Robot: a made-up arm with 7 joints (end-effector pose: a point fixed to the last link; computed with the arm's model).
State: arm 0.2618 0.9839 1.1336 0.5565 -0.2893 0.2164 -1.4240
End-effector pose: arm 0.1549 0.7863 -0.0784 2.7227 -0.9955 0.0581
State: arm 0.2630 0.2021 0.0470 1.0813 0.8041 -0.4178 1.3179
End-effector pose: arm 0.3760 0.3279 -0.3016 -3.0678 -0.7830 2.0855
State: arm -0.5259 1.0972 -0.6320 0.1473 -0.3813 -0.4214 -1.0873
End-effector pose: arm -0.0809 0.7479 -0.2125 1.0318 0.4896 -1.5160
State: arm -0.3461 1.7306 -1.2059 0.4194 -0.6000 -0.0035 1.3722
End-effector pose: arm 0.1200 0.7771 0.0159 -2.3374 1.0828 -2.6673
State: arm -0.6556 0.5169 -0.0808 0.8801 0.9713 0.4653 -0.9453
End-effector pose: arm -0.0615 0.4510 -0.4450 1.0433 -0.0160 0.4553
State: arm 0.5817 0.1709 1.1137 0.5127 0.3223 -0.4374 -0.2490
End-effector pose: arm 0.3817 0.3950 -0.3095 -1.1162 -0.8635 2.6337
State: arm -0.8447 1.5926 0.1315 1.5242 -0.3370 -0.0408 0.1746
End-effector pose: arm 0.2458 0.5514 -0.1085 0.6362 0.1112 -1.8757
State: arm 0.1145 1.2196 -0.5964 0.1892 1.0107 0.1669 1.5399
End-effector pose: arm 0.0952 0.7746 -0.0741 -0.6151 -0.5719 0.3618
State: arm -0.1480 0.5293 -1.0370 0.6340 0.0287 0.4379 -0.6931
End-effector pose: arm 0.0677 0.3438 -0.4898 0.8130 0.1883 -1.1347
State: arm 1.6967 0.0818 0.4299 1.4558 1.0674 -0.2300 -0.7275
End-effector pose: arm 0.3288 0.3528 0.4664 -2.0785 0.7389 2.3490
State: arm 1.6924 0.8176 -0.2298 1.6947 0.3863 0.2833 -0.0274
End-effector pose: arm 0.2154 0.3761 0.4693 2.9757 0.0147 -2.7353
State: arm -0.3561 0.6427 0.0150 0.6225 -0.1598 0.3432 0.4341
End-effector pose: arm 0.0605 0.5348 -0.3684 0.2205 0.0386 -0.2728
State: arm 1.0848 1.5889 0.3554 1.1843 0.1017 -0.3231 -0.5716
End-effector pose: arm 0.0687 0.6591 0.4072 -2.6495 0.1002 -1.6031
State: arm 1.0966 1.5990 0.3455 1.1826 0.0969 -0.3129 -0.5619
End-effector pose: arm 0.0638 0.6584 0.4093 -2.6596 0.0938 -1.5901
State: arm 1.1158 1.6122 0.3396 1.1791 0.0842 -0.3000 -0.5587
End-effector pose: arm 0.0541 0.6578 0.4125 -2.6546 0.0847 -1.5647
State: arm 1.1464 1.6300 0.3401 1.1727 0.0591 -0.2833 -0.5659
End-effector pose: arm 0.0373 0.6572 0.4168 -2.6259 0.0702 -1.5206
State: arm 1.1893 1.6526 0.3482 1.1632 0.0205 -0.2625 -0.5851
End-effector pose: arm 0.0123 0.6566 0.4214 -2.5706 0.0465 -1.4575
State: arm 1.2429 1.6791 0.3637 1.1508 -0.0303 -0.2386 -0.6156
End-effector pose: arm -0.0201 0.6556 0.4246 -2.4916 0.0096 -1.3798
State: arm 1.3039 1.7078 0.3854 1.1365 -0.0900 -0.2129 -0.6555
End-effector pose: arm -0.0577 0.6541 0.4249 -2.3960 -0.0431 -1.2955
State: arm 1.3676 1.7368 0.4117 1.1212 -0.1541 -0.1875 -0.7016
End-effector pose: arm -0.0976 0.6522 0.4211 -2.2933 -0.1102 -1.2133
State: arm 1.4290 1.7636 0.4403 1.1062 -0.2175 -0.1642 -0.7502
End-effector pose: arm -0.1360 0.6499 0.4133 -2.1927 -0.1860 -1.1410
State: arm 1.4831 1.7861 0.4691 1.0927 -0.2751 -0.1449 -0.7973
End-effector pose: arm -0.1697 0.6475 0.4030 -2.1016 -0.2617 -1.0834
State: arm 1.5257 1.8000 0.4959 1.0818 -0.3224 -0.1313 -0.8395
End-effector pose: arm -0.1951 0.6460 0.3923 -2.0249 -0.3273 -1.0449
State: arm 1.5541 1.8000 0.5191 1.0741 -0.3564 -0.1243 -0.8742
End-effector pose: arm -0.2090 0.6469 0.3833 -1.9652 -0.3748 -1.0292
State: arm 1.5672 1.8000 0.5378 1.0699 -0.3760 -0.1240 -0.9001
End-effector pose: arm -0.2172 0.6471 0.3779 -1.9231 -0.3999 -1.0203
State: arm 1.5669 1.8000 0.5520 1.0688 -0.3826 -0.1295 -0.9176
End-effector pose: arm -0.2206 0.6467 0.3761 -1.8970 -0.4042 -1.0161
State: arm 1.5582 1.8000 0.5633 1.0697 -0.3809 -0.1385 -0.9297
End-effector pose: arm -0.2211 0.6460 0.3766 -1.8808 -0.3953 -1.0145
